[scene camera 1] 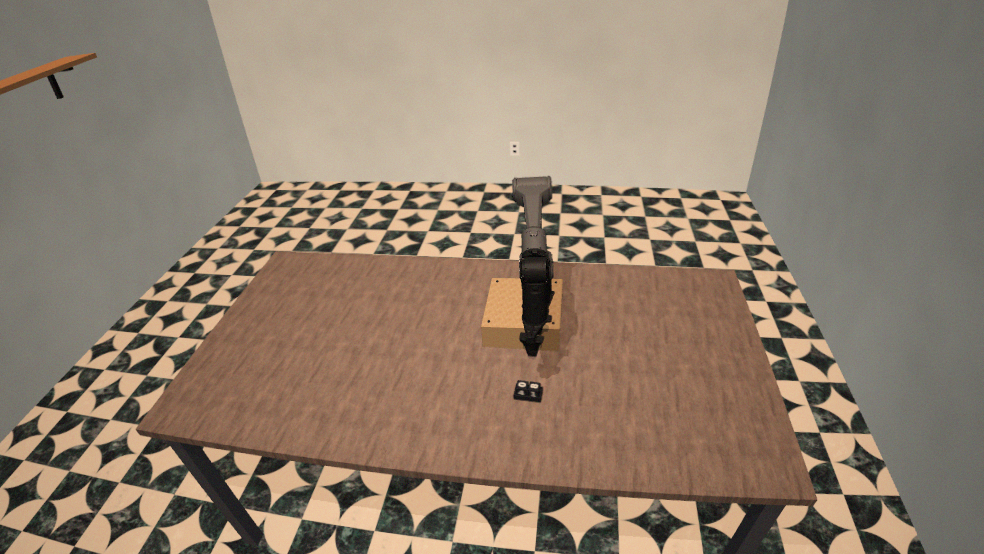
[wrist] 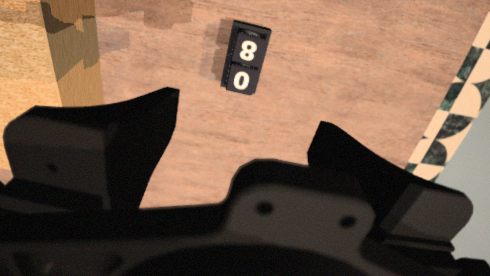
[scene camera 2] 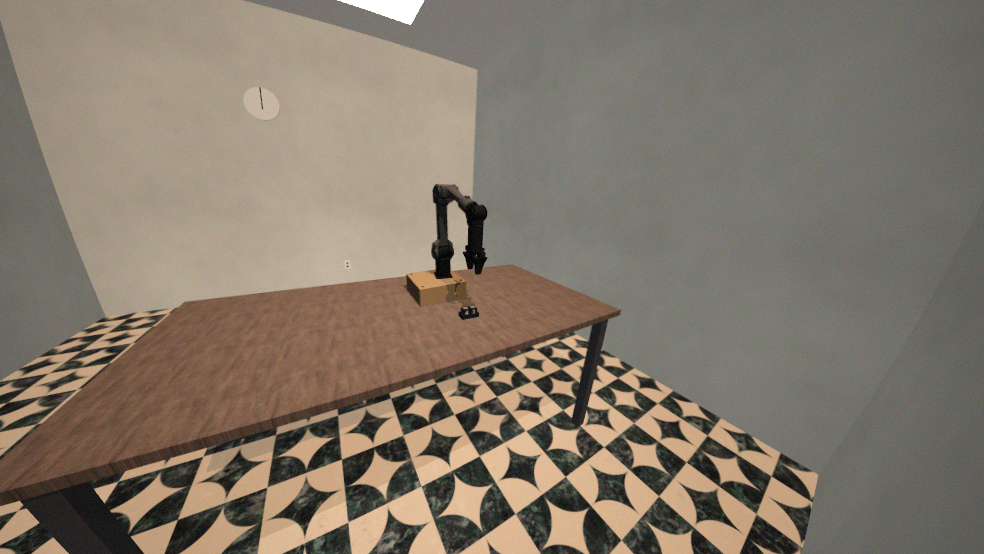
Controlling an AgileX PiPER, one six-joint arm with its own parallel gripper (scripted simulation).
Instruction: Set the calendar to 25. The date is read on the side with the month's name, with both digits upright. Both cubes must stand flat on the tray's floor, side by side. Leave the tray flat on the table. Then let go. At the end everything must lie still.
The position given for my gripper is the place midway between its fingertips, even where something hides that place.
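My gripper shows at (scene camera 1: pixel 534 344), and I find that same gripper in the wrist view as well (wrist: pixel 247 122). There is also a tray (wrist: pixel 266 32).
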